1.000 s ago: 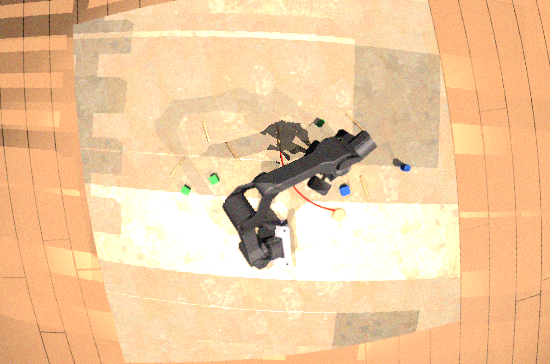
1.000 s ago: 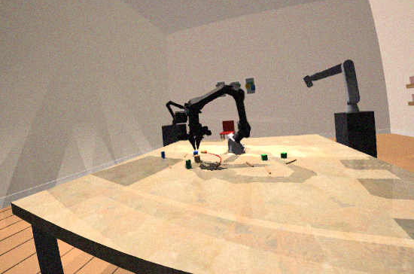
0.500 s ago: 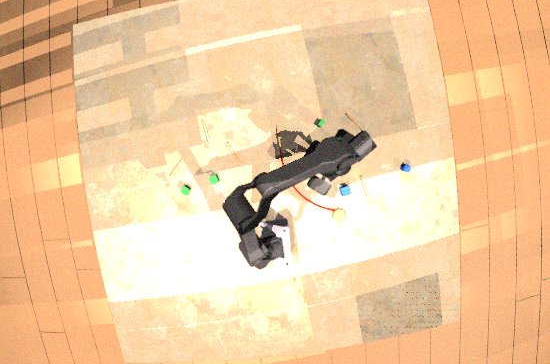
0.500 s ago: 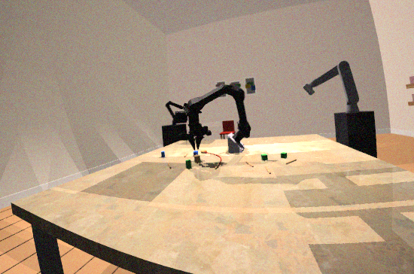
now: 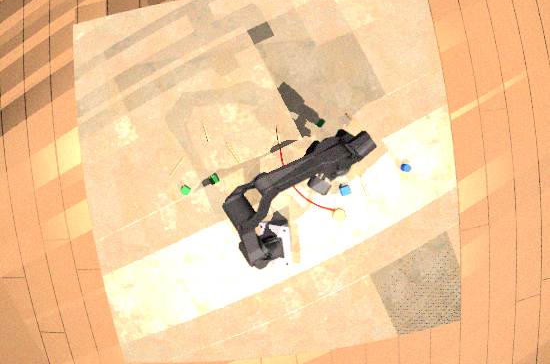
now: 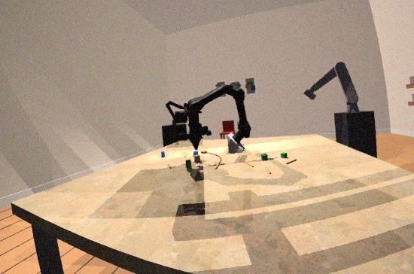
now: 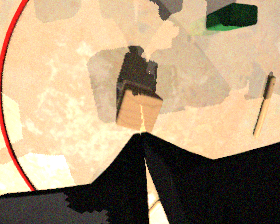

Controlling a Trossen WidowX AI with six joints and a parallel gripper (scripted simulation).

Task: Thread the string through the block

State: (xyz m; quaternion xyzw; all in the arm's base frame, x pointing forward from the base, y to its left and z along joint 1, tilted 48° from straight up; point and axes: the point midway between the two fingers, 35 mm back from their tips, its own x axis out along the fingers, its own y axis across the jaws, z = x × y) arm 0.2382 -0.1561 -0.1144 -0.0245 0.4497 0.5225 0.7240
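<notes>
Now: the wooden block 40 mm below my gripper tip and 10 mm ahead of it. From my gripper tip the other things lie so: blue cube 100 mm behind, 50 mm to the right, 50 mm below; round wooden button 180 mm behind, 50 mm below, 20 mm to the right; thin wooden stick 140 mm to the left, 80 mm ahead, 60 mm below.
</notes>
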